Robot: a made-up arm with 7 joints.
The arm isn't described. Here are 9 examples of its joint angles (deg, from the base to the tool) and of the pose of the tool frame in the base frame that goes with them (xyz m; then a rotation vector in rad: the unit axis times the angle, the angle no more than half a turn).
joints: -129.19 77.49 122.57 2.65 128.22 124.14 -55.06
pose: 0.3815 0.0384 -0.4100 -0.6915 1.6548 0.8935
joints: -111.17 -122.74 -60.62 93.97 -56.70 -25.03 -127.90
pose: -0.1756 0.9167 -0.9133 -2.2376 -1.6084 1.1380
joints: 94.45 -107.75 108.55 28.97 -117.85 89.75 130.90
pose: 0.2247 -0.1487 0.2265 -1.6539 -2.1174 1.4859
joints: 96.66 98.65 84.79 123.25 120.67 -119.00 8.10
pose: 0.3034 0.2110 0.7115 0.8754 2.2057 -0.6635
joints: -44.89 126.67 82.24 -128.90 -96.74 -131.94 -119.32
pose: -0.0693 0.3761 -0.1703 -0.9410 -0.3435 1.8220
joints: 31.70 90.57 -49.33 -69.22 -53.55 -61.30 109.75
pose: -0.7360 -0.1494 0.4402 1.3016 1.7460 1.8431
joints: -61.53 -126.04 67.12 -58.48 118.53 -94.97 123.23
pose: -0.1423 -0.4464 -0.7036 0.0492 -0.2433 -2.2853
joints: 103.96 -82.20 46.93 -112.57 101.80 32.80 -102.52
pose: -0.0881 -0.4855 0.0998 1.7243 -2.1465 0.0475
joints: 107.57 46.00 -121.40 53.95 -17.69 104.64 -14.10
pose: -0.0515 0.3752 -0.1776 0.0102 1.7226 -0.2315
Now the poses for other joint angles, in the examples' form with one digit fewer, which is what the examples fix.
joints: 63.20 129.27 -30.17 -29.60 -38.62 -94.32 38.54
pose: -0.361 0.105 0.634 1.688 1.319 -0.568
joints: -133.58 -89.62 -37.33 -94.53 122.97 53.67 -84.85
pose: 0.028 0.587 0.255 1.060 1.224 1.881
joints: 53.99 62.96 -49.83 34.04 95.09 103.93 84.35
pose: -0.360 0.252 0.407 -1.621 -1.702 -1.864
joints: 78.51 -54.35 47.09 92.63 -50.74 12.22 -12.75
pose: 0.404 -0.530 -0.370 -1.493 -2.534 0.793
